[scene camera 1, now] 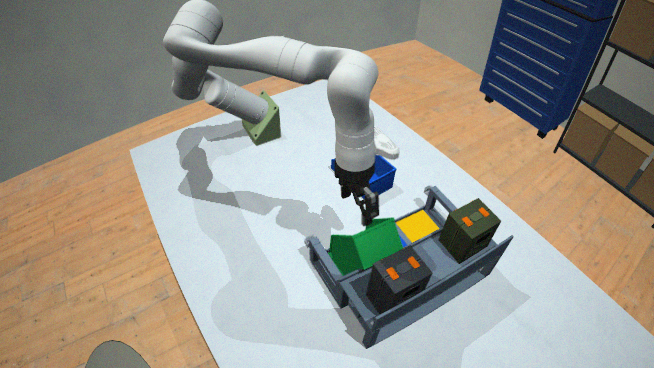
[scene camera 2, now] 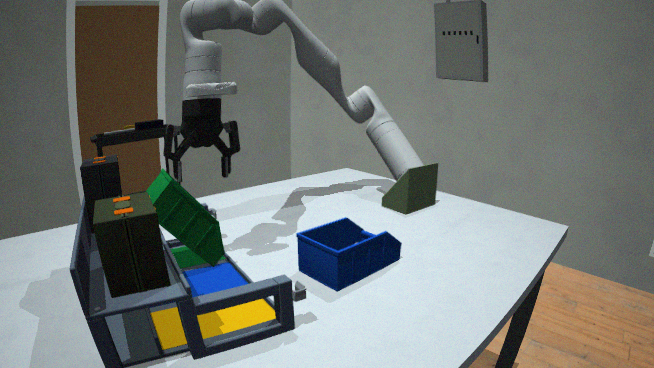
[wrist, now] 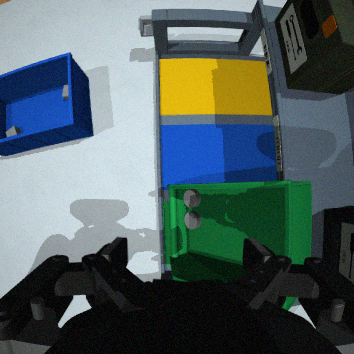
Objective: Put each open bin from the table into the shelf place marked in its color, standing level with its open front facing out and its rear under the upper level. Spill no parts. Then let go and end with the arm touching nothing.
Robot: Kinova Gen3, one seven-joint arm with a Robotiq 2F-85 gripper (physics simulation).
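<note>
The green bin stands steeply tilted at the shelf, open front low over the green place, rear raised at the upper level. Two round grey parts lie in its low front end. My gripper is open and empty, above the bin; whether a finger touches it is unclear. The blue bin stands level on the table, with grey parts inside. The blue place and yellow place hold no bin.
A dark case stands on the upper level close behind the green bin. An olive case stands at the yellow end. The shelf has raised side frames and a long back board.
</note>
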